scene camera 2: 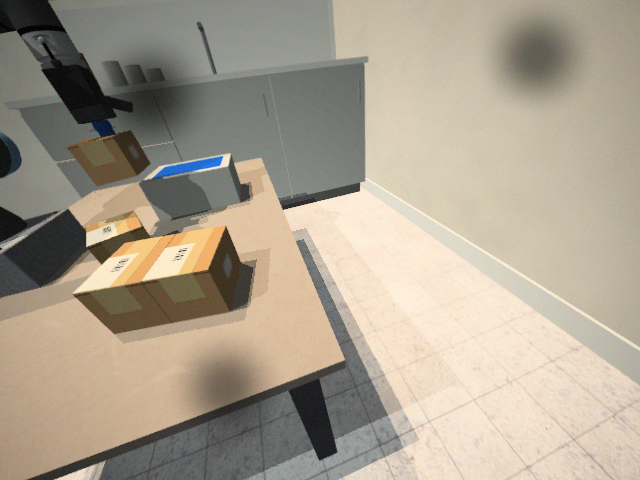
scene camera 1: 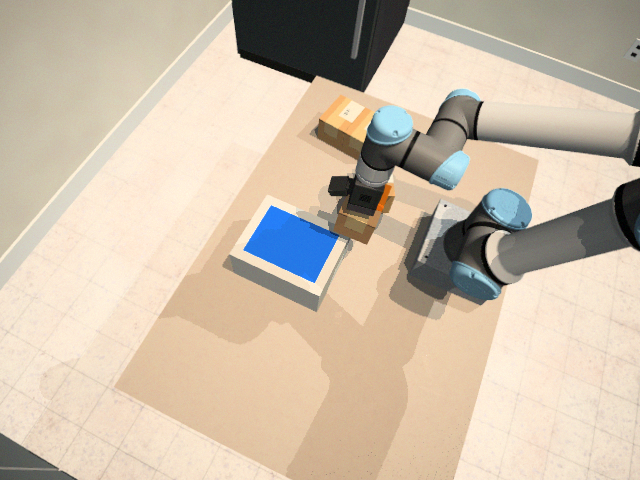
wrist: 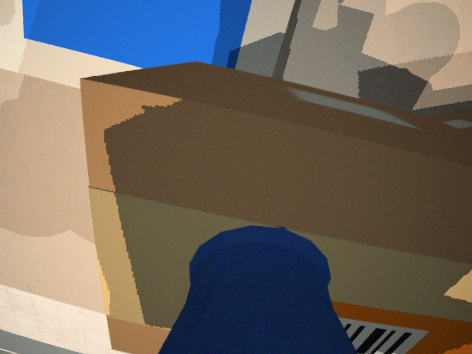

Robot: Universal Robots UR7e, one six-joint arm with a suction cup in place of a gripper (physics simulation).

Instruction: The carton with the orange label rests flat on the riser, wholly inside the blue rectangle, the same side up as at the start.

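Places are measured from the arm's base along level axes (x left, y back, z up), in metres.
Pixels of known places: hand, tool point: (wrist: 251,243).
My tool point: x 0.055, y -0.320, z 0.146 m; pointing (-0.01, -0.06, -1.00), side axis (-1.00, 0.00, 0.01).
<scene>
Behind a point stands the place of what it marks.
The carton with the orange label (scene camera 1: 356,227) @[x 0.096, y -0.315, z 0.126 m] (scene camera 2: 98,160) @[x -0.031, y -0.294, z 0.117 m] (wrist: 250,145) @[x 0.057, y -0.354, z 0.161 m] hangs in the air under my suction cup (scene camera 2: 103,129) (wrist: 260,255), its orange label facing up and partly hidden. The cup is on its top face; in scene camera 1 the gripper body hides the cup. The pale riser (scene camera 1: 273,284) @[x 0.225, y -0.487, z -0.036 m] (scene camera 2: 196,198) @[x 0.029, y -0.448, z -0.045 m] (wrist: 55,61) @[x 0.199, y -0.367, z 0.030 m] bears the blue rectangle (scene camera 1: 292,242) @[x 0.127, y -0.463, z 0.031 m] (scene camera 2: 191,166) @[x 0.123, y -0.466, z 0.030 m] (wrist: 125,30) @[x 0.144, y -0.387, z 0.030 m]. In scene camera 1 the carton appears off the riser's upper right corner, outside most of the rectangle. In scene camera 2 it is higher than the riser top and left of it.
Two larger cartons (scene camera 1: 330,118) @[x -0.336, y -0.468, z 0.003 m] (scene camera 2: 180,279) @[x -0.433, y -0.420, z -0.006 m] stand side by side near the fridge end of the table (scene camera 1: 232,392) @[x 0.502, y -0.512, z -0.090 m] (scene camera 2: 103,392) @[x -0.486, y -0.292, z -0.090 m]. A smaller carton (scene camera 2: 116,235) @[x -0.216, y -0.305, z 0.003 m] stands behind them in scene camera 2. A grey block (scene camera 1: 434,237) @[x -0.002, y -0.102, z 0.006 m] (scene camera 2: 46,248) @[x -0.058, y -0.113, z -0.037 m] is under the arm's base.
</scene>
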